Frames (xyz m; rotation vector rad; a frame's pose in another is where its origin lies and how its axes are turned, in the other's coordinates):
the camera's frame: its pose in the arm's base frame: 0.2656 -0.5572 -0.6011 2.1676 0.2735 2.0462
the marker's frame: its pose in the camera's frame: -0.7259 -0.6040 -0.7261 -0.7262 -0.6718 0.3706
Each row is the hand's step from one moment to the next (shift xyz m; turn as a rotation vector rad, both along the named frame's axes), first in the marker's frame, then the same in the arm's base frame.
Working: the marker's frame: its pose in the arm's base frame: -0.5168 -0.1512 -1.4024 2.2995 -0.8530 1.1102

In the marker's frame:
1: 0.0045 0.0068 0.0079 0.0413 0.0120 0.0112
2: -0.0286 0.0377 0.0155 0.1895 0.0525 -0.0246
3: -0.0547 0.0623 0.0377 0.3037 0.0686 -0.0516
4: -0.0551 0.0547 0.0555 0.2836 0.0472 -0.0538
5: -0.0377 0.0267 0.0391 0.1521 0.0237 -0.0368
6: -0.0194 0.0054 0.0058 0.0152 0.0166 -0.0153
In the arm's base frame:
1: 0.0017 -0.0112 -0.0001 0.0177 -0.0293 0.0283
2: -0.0318 -0.0268 -0.0274 0.0426 -0.0856 0.1736
3: -0.0497 -0.0492 -0.0583 0.0726 -0.1186 0.2833
4: -0.0352 -0.0547 -0.0698 0.0765 -0.0953 0.2658
5: -0.0160 -0.0305 -0.0497 0.0379 -0.0450 0.1469
6: -0.0101 -0.0009 -0.0183 -0.0123 -0.0074 0.0231

